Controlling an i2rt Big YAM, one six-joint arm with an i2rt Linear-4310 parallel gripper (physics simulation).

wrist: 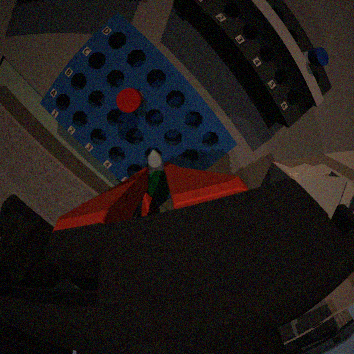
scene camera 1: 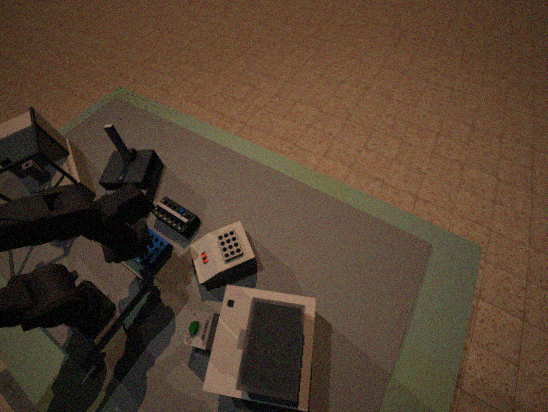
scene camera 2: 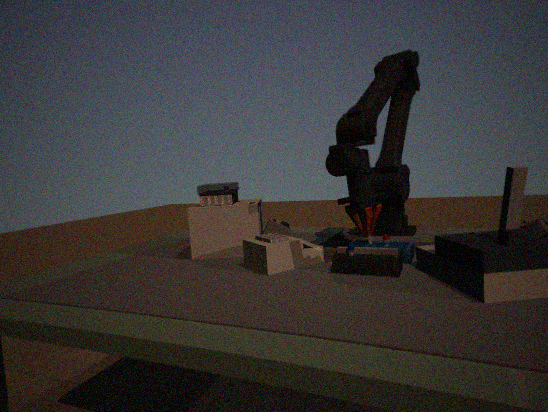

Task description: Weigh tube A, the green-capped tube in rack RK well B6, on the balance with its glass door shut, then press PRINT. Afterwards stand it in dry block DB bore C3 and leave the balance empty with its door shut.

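Frame: origin at the arm's base, x back, y right, z up, level; metres.
Where they show: gripper, between the fingertips: (wrist: 158, 173) (scene camera 1: 145, 251) (scene camera 2: 367, 236); arm's base, origin of its link: (wrist: 39, 239) (scene camera 1: 89, 307) (scene camera 2: 392, 233).
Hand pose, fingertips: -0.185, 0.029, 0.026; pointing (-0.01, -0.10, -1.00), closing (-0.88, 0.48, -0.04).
Observation:
Things, the pixels of their centre, and the offset from my fingertips, as dx, dy, dz. "spot": a spot on its surface instead.
- green-capped tube, middle of its body: (wrist: 155, 166) -0.001, -0.004, -0.003
- blue rack, middle of its body: (wrist: 136, 114) (scene camera 2: 382, 251) (scene camera 1: 145, 245) -0.011, -0.036, -0.031
- red-capped tube, middle of its body: (wrist: 134, 97) (scene camera 2: 386, 245) -0.020, -0.046, -0.015
- glass-sided case, a spot on its surface: (scene camera 1: 15, 127) spot: -0.043, -0.529, +0.158
- black rack, middle of its body: (wrist: 263, 36) (scene camera 2: 367, 259) (scene camera 1: 175, 215) -0.126, -0.024, -0.022
- blue-capped tube, middle of its body: (wrist: 301, 57) -0.141, +0.004, -0.013
- dark box with a post, middle of its body: (scene camera 2: 482, 251) (scene camera 1: 128, 179) -0.130, -0.227, +0.005
- large white box, middle of its body: (wrist: 291, 318) (scene camera 1: 242, 337) (scene camera 2: 244, 216) +0.011, +0.342, +0.049
My gripper (scene camera 2: 370, 226) (wrist: 158, 173) is shut on the green-capped tube (wrist: 155, 172), whose pale tip points down over the blue rack (scene camera 1: 161, 246) (scene camera 2: 407, 251) (wrist: 145, 95). In the wrist view the tip lies near well B5; its height above the well is hard to tell. A red-capped tube (scene camera 2: 385, 237) (wrist: 129, 100) stands in the rack near C3. The white block with a grid of dark bores (scene camera 1: 225, 252) (scene camera 2: 280, 256), apparently the dry block, stands beside the rack. The glass-sided case (scene camera 1: 15, 127), apparently the balance, is at the far left; its door state is unclear.
A black rack (scene camera 1: 187, 225) (scene camera 2: 365, 264) (wrist: 240, 65) with a blue-capped tube (wrist: 318, 56) stands beside the blue rack. A dark box with a post (scene camera 1: 127, 172) (scene camera 2: 460, 252), a large white box (scene camera 1: 225, 360) (scene camera 2: 220, 230) and a small device with a green button (scene camera 1: 194, 328) stand around.

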